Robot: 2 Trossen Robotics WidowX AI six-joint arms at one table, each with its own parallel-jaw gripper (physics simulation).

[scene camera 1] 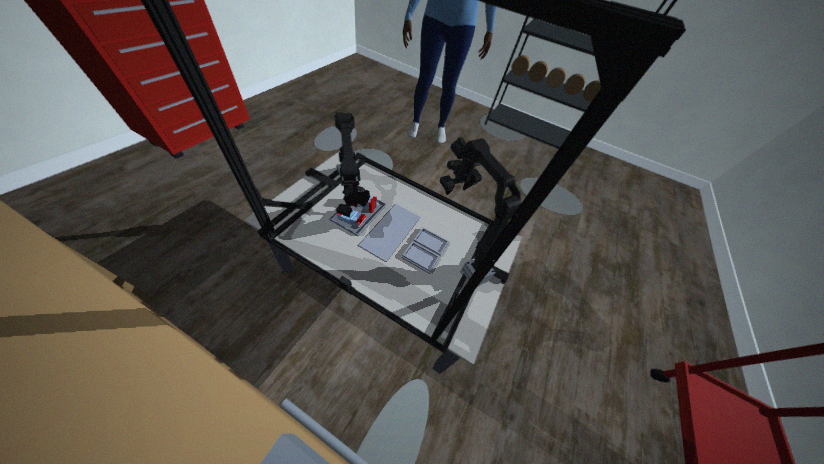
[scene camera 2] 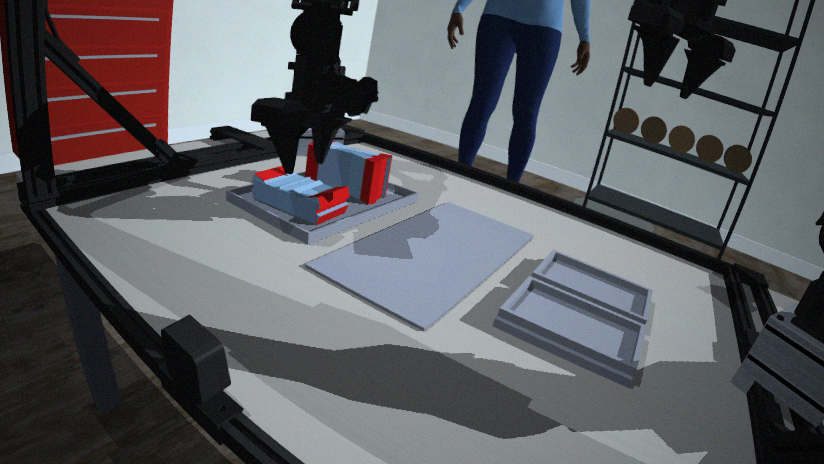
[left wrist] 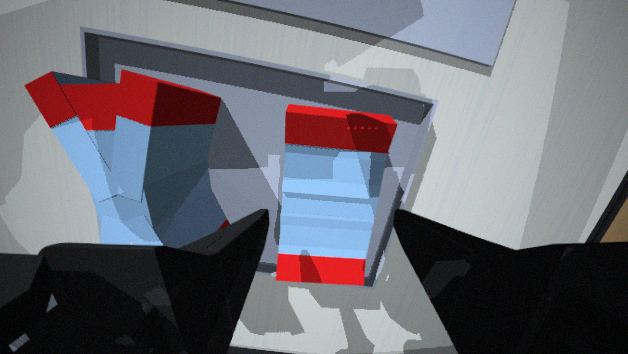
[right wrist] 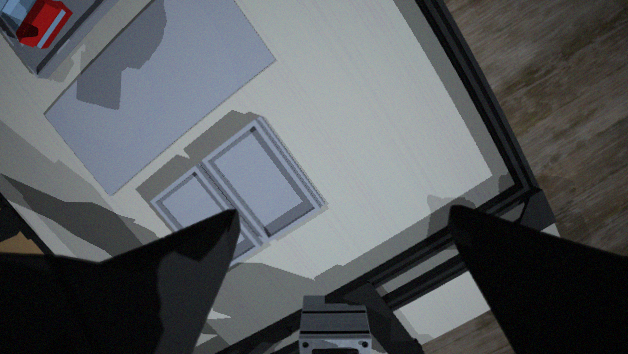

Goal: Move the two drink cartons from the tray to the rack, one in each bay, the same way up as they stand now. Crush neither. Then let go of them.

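Places are measured from the left arm's base along level axes (x right, y ahead, z up), in millimetres.
Pixels of known places: left gripper, fingertip midpoint: (scene camera 1: 352,211) (scene camera 2: 304,168) (left wrist: 331,216); right gripper, fingertip midpoint: (scene camera 1: 455,192) (scene camera 2: 665,92) (right wrist: 343,218).
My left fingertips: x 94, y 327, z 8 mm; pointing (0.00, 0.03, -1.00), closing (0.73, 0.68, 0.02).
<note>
Ahead of a thing's pixels: the offset from my left fingertips to its top centre.
The near carton {dz -17, dx +4, dy -3 mm} (scene camera 1: 351,216) (scene camera 2: 285,193) (left wrist: 327,200) (right wrist: 45,25), pale blue with red ends, sits low in the tray {dz -48, dx -47, dy -36 mm} (scene camera 2: 265,218) (left wrist: 250,120), its top creased and sunken. The far carton {dz +10, dx -88, dy -68 mm} (scene camera 2: 345,170) (left wrist: 125,170) stands taller beside it, its sides buckled. My left gripper (scene camera 2: 305,167) (left wrist: 331,216) is open and empty, pointing down at the near carton; its tips appear on either side of that carton in the left wrist view. The rack {dz -44, dx -266, dy +311 mm} (scene camera 2: 576,355) (right wrist: 230,199) has two empty bays. My right gripper (scene camera 2: 667,91) (right wrist: 343,218) is open, high above the table.
A flat grey-blue plate (scene camera 1: 392,231) (scene camera 2: 420,265) (right wrist: 165,100) lies between the tray and the rack. Black frame rails (scene camera 2: 518,187) edge the table, and frame posts rise from it. A person (scene camera 1: 444,57) (scene camera 2: 513,80) stands behind the table.
</note>
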